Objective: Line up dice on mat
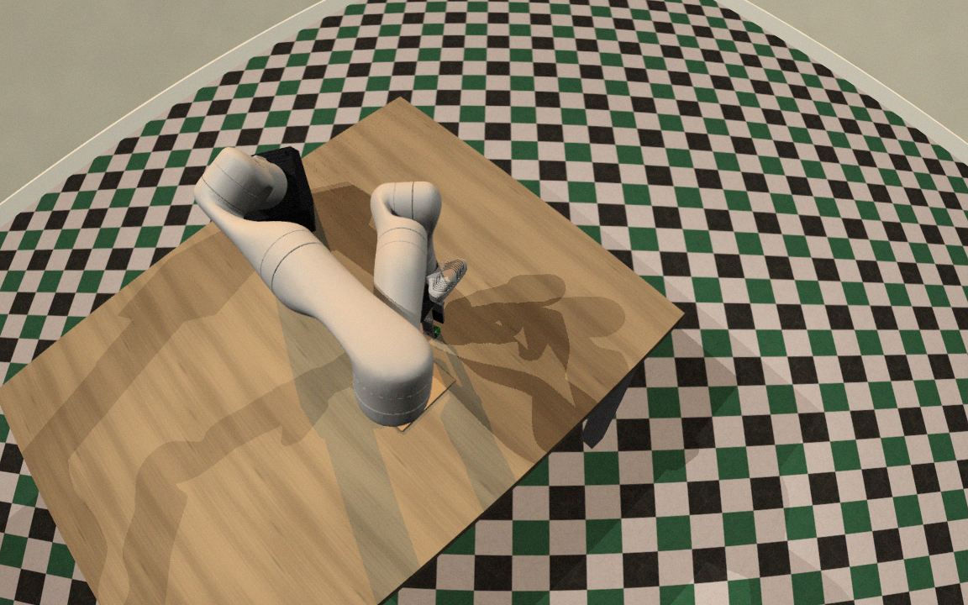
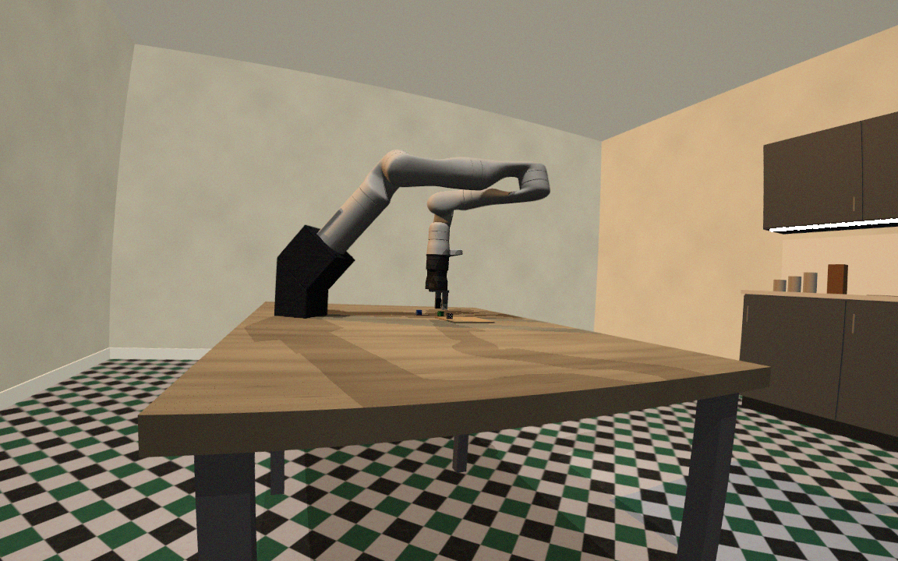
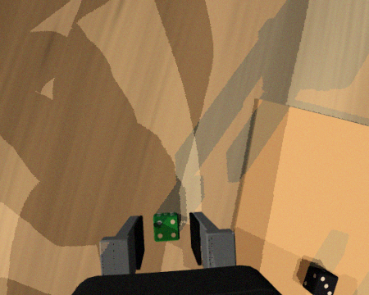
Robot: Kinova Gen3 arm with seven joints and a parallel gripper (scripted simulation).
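Right now my hand is 30 mm above the green die. Also, from my hand: blue die (70 mm behind, 30 mm to the left, 30 mm below); black die (10 mm behind, 110 mm to the right, 30 mm below); orange mat (40 mm ahead, 110 mm to the right, 40 mm below).
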